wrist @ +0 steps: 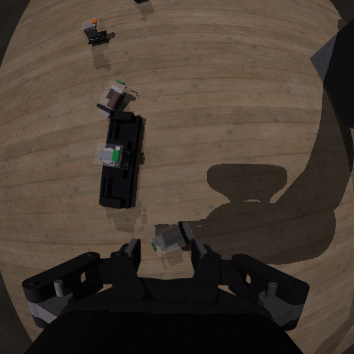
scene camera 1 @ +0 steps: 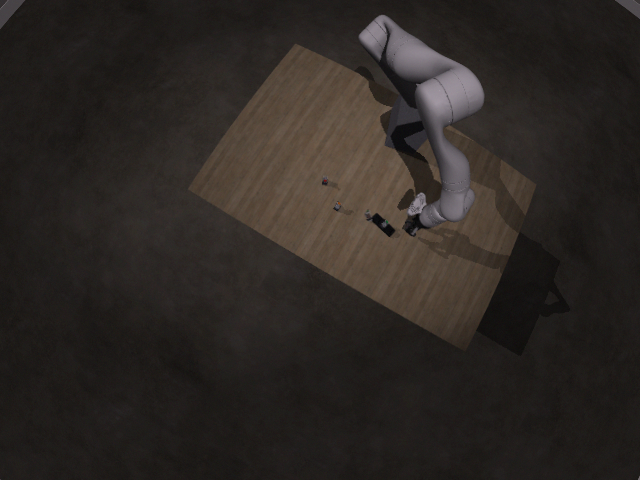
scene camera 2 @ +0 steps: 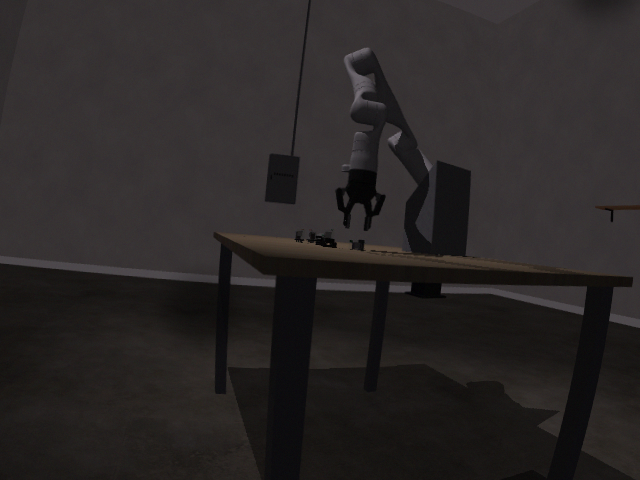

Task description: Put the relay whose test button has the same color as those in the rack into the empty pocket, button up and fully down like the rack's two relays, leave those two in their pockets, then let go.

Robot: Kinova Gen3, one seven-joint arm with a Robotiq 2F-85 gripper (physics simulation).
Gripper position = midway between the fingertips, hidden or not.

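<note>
The gripper (scene camera 2: 356,229) can be seen in the wrist view as well (wrist: 165,249). A black rack (wrist: 116,184) is also in the scene.
</note>
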